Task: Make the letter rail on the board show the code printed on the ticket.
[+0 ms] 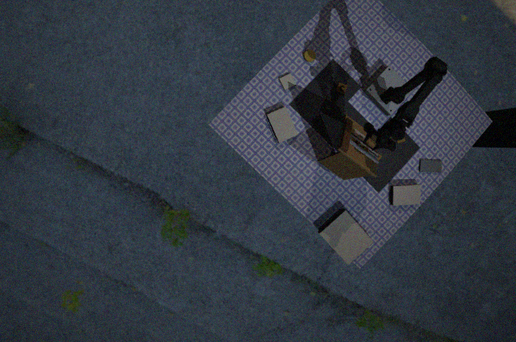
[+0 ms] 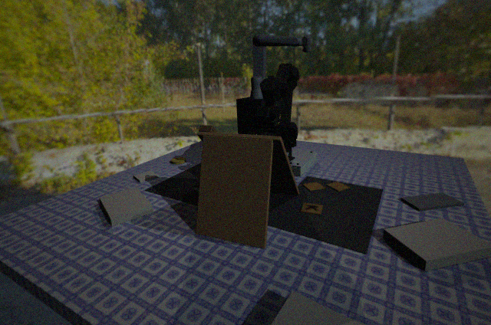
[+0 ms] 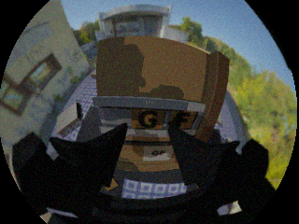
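Right now the letter tile marked g is 2 cm ahead of my gripper tip and 1 cm below it. Round my gripper tip: brown letter board: 4 cm ahead, 1 cm to the right, 9 cm below; letter tile marked f: 3 cm ahead, 6 cm to the right, 1 cm below; dark mat: 12 cm behind, 9 cm to the right, 18 cm below.
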